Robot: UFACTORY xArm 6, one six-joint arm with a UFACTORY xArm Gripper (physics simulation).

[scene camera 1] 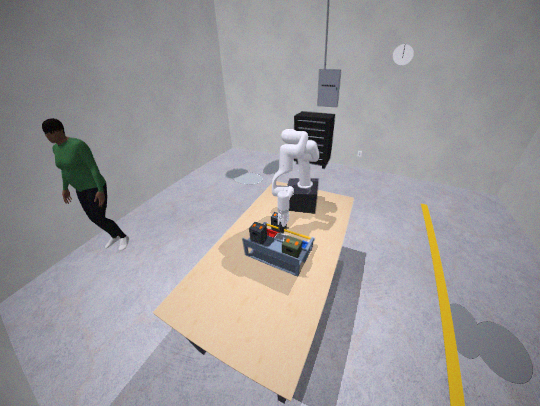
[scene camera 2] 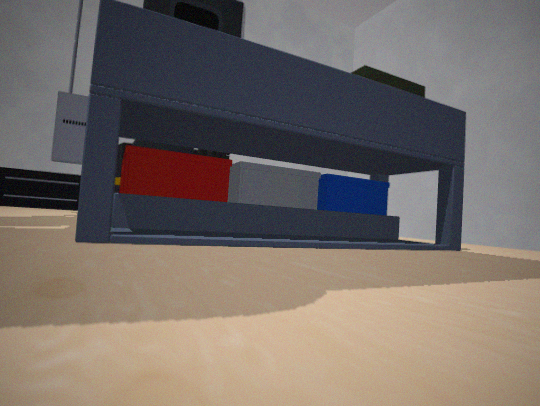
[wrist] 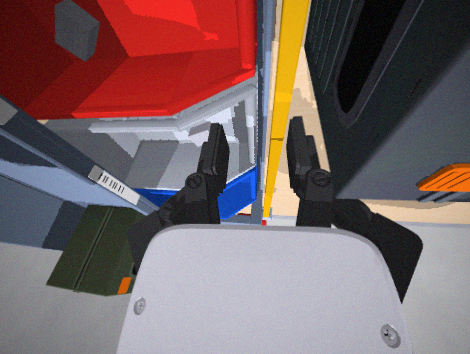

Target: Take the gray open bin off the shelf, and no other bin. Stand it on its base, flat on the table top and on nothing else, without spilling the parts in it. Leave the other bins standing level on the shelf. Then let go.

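Seen in the pictures: gripper, fingertip midpoint: (scene camera 1: pixel 283 230) (wrist: pixel 256 134); arm's base at its link origin: (scene camera 1: pixel 305 184).
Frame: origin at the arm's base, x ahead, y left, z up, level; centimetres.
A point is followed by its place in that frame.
Observation:
The gray open bin (scene camera 1: pixel 281 237) @(x 49.0, y 0.5, z -16.9 cm) (scene camera 2: pixel 277 185) @(x 64.7, y 3.5, z -12.1 cm) (wrist: pixel 155 157) @(x 61.6, y 8.8, z -14.6 cm) stands level on the lower deck of the blue-gray shelf (scene camera 1: pixel 272 256) @(x 73.5, y 5.9, z -8.1 cm) (scene camera 2: pixel 280 95) @(x 73.5, y -1.5, z -5.7 cm), between the red bin (scene camera 2: pixel 175 172) @(x 64.5, y -7.7, z -12.0 cm) (wrist: pixel 125 102) @(x 55.9, y -2.3, z -10.9 cm) and the blue bin (scene camera 2: pixel 352 194) @(x 64.9, y 14.2, z -12.1 cm) (wrist: pixel 242 196) @(x 50.6, y 20.2, z -14.2 cm). A light gray part shows inside it in the wrist view, partly hidden by a finger. My gripper (scene camera 1: pixel 283 226) @(x 47.5, y 1.0, z -11.0 cm) (wrist: pixel 256 134) @(x 47.5, y 1.0, z -11.0 cm) is part-way open and empty, pointing down at the shelf's open side. In the wrist view one finger overlaps the gray bin and the other lies beyond the yellow strip (wrist: pixel 285 90) @(x 45.8, y -2.0, z -11.6 cm); their height above the rim is unclear.
A dark case (scene camera 1: pixel 275 220) @(x 43.9, y -6.6, z -7.5 cm) (wrist: pixel 400 110) stands on the table (scene camera 1: pixel 235 320) @(x 112.9, y 4.1, z -18.0 cm) (scene camera 2: pixel 300 350) @(x 91.6, y -10.1, z -18.1 cm), close to the gripper. Another dark case (scene camera 1: pixel 257 233) @(x 69.2, y -5.9, z 2.3 cm) (scene camera 2: pixel 231 22) @(x 69.2, y -4.7, z 1.8 cm) and a green case (scene camera 1: pixel 291 247) @(x 70.0, y 16.4, z 1.3 cm) (scene camera 2: pixel 390 83) @(x 70.3, y 14.2, z 0.5 cm) (wrist: pixel 100 250) @(x 65.2, y 10.4, z -2.5 cm) rest on the shelf's top. A person (scene camera 1: pixel 80 165) is left of the table.

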